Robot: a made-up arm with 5 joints.
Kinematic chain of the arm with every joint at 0, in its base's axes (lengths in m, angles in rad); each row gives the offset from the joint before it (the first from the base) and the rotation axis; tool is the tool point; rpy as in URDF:
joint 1: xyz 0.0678 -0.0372 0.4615 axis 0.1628 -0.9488 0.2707
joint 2: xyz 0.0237 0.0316 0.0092 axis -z
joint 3: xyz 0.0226 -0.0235 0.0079 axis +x
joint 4: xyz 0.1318 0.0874 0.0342 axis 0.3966 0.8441 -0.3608
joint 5: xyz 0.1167 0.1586 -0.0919 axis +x
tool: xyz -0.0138 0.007 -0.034 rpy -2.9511 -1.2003 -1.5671
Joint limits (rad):
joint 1: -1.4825..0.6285
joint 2: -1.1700..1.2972
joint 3: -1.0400..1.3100
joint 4: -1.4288..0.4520
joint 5: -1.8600..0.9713
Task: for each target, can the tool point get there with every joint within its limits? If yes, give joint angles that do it. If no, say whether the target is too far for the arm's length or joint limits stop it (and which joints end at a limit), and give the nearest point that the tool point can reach.
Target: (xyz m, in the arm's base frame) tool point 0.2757 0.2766 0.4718
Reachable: yes | joints -0.0468 -0.3812 0.2606 -0.4279 -1.3801
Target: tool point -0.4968 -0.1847 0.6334
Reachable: no: too far | nearest point -0.1948 -0.2347 0.3981 | short by 0.386 m
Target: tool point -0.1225 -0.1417 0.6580
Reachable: no: joint limits stop it (at a limit: joint 1, joint 2, joint 3, joint 4, joint 5) | nearest point 0.0749 -0.2616 0.7252 | short by 0.241 m
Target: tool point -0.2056 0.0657 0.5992
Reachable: no: joint limits stop it (at a limit: joint 1, joint 2, joint 4) | nearest point -0.1388 0.2318 0.6349 | short by 0.183 m
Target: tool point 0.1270 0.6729 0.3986
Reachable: no: too far | nearest point 0.1112 0.3722 0.4324 | short by 0.303 m
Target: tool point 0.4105 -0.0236 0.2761
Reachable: yes | joints -0.3984 0.7135 0.0680 0.1797 0.7364
